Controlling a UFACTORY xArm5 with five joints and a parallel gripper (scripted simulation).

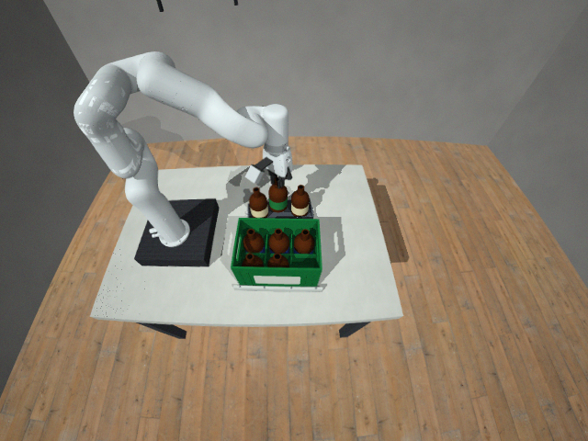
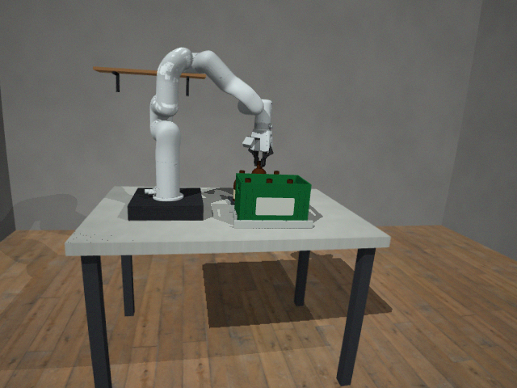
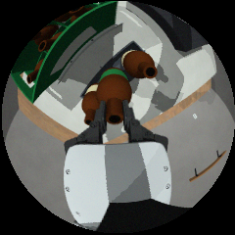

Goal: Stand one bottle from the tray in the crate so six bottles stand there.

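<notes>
The brown bottle is 70 mm below my hand. From my hand the other things lie so: green crate: 240 mm to the right, 120 mm below, 50 mm behind; dark tray: 190 mm below.
</notes>
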